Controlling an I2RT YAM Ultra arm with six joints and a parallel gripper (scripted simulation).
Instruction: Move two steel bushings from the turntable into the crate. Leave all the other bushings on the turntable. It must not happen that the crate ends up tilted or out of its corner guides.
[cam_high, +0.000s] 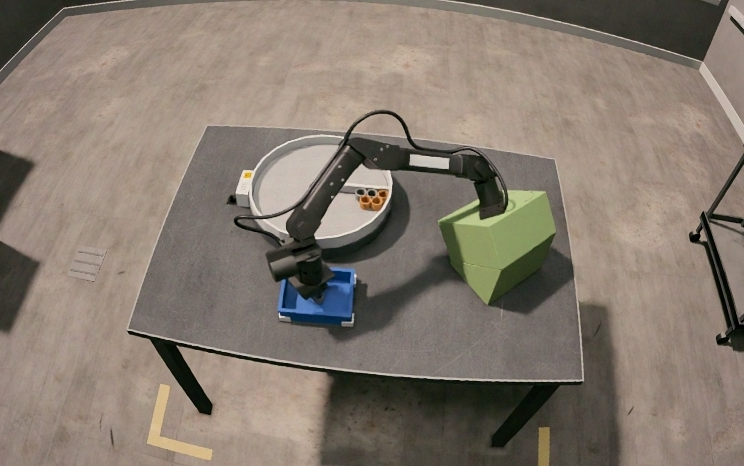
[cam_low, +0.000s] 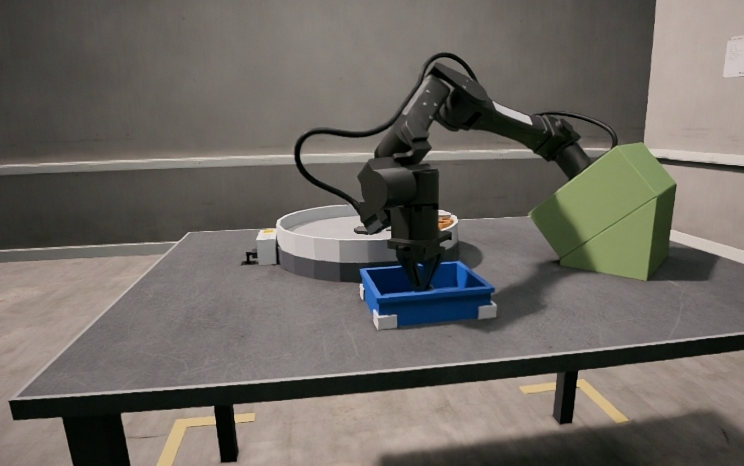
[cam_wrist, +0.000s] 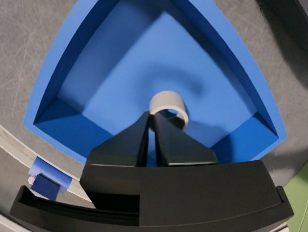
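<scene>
The blue crate lies 1 cm to the right of my hand, 1 cm below it and 1 cm behind it. Also, from my hand: round turntable: 36 cm to the right, 2 cm above.
</scene>
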